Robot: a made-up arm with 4 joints.
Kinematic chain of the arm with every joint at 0, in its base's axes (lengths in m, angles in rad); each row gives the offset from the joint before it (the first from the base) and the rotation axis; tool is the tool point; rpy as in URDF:
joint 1: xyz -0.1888 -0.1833 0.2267 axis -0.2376 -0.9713 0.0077
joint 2: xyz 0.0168 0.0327 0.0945 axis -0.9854 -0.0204 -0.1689
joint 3: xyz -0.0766 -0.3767 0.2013 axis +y
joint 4: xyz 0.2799 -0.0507 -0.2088 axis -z
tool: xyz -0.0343 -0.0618 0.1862 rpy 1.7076 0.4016 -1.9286
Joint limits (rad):
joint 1: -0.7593..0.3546
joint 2: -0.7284..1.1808
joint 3: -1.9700..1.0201
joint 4: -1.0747..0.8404
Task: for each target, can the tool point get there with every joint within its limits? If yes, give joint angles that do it. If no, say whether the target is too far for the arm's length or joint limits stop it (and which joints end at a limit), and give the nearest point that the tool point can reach.
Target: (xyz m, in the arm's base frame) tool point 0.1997 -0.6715 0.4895
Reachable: yes | joints -0.5068 0.0552 -0.5715 -0.9067
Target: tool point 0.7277 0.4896 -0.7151
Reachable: no: too far | nearest point -0.0250 -0.4675 -0.0616 | short by 1.382 m
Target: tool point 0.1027 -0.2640 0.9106
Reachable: yes | joints -0.2683 0.8149 -0.8304 -0.7098
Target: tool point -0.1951 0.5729 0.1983
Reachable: no: joint limits stop it (at a limit: joint 1, joint 2, joint 4) | nearest point -0.5213 0.1221 0.7722 | short by 0.799 m
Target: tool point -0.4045 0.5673 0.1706
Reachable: no: joint limits stop it (at a limit: joint 1, joint 2, joint 3, joint 4) | nearest point -0.5521 0.1192 0.7536 | short by 0.750 m
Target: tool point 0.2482 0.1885 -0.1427
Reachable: no: joint limits stop it (at a limit: joint 2, joint 4) | nearest point -0.0114 -0.4631 -0.0314 | short by 0.710 m
